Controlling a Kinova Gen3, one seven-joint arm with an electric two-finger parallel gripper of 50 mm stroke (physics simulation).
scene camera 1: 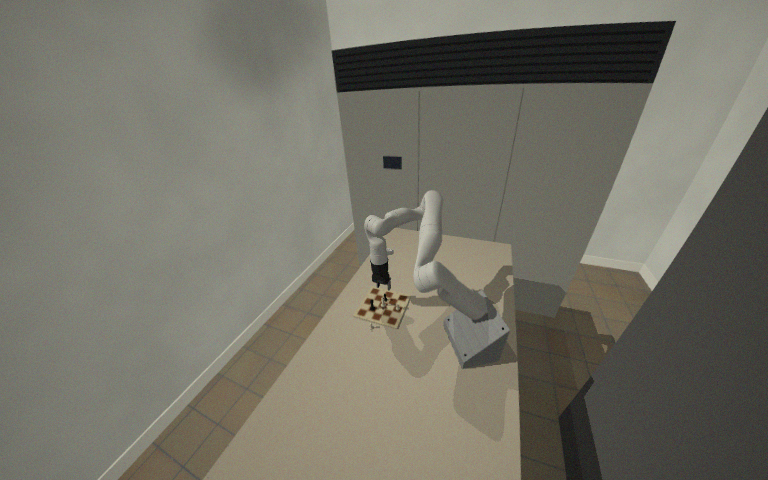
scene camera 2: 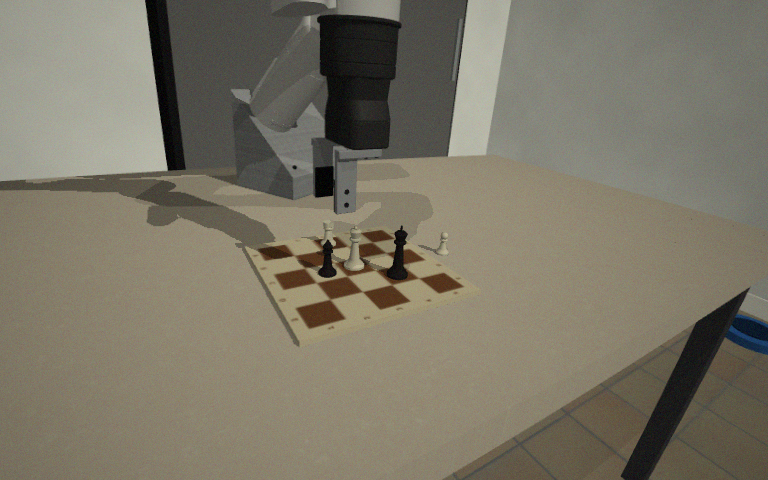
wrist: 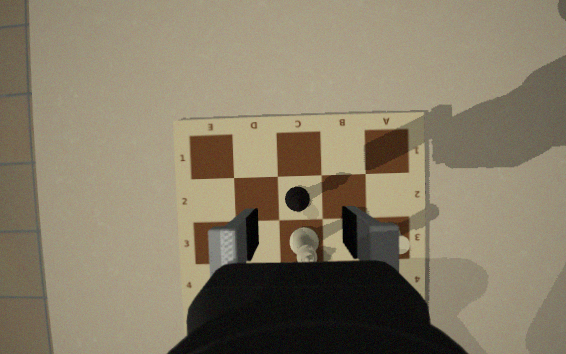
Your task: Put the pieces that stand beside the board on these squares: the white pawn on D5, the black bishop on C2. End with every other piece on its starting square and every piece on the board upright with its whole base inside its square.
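Places are measured from the arm's base along level axes (x back, y right, z up), in centimetres.
Pixels of known places: gripper, fingertip midpoint: (scene camera 1: 383, 287) (scene camera 2: 333, 203) (wrist: 300, 225); arm's base, origin of the base link: (scene camera 1: 476, 308) (scene camera 2: 271, 113).
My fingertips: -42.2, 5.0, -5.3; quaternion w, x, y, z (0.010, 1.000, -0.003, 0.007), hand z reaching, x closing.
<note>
Ahead of a thing's pixels: the offset from my fingertips to its top centre, as dx, dy, dz.
The black bishop @(+0.1, +0.6, -4.2) (scene camera 1: 385, 297) (scene camera 2: 327, 264) (wrist: 297, 199) stands upright on C2 of the board @(+0.3, -3.2, -8.6) (scene camera 2: 348, 321) (wrist: 320, 120), its base inside the square. The white pawn @(+0.3, -17.1, -6.1) (scene camera 1: 372, 326) (scene camera 2: 443, 244) stands upright on the table beside the board's row-5 edge; it does not show in the wrist view. My gripper (scene camera 1: 384, 286) (scene camera 2: 334, 204) (wrist: 300, 225) is open and empty, above the pieces. In the wrist view its fingers stand wide on either side of column C, and its body hides D5 and the rest of row 5.
A white king @(+0.5, -3.2, -3.3) (scene camera 2: 354, 254) (wrist: 304, 240) stands on C3, close to the bishop. A tall black piece @(-3.6, -6.9, -2.3) (scene camera 1: 372, 306) (scene camera 2: 399, 257) stands about on D4. A white rook @(+7.9, -2.9, -5.3) (scene camera 2: 327, 233) (wrist: 403, 244) stands on A3, partly hidden by a finger in the wrist view.
</note>
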